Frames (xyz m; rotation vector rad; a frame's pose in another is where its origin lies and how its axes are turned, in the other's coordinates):
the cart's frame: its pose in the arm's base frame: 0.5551 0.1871 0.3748 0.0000 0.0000 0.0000
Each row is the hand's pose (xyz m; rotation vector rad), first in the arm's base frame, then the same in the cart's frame.
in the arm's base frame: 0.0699 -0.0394 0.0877 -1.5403 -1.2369 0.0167
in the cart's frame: -0.4852 -0.2265 -0.2871 -1.5403 -1.2369 0.0167
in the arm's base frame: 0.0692 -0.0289 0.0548 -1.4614 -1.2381 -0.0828
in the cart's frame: -0.4859 -0.2160 -0.3200 -1.4614 -1.2381 -0.0828
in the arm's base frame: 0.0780 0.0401 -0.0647 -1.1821 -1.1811 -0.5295
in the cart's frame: -0.4771 -0.1470 -0.4395 -1.1821 -1.1811 -0.5295
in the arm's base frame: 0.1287 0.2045 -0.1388 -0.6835 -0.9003 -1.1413
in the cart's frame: -0.4264 0.0174 -0.5136 -0.6835 -0.9003 -1.1413
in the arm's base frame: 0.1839 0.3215 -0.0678 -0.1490 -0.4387 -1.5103
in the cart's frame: -0.3712 0.1344 -0.4426 -0.1490 -0.4387 -1.5103
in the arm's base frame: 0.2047 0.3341 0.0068 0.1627 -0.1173 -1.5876
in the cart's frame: -0.3504 0.1470 -0.3680 0.1627 -0.1173 -1.5876
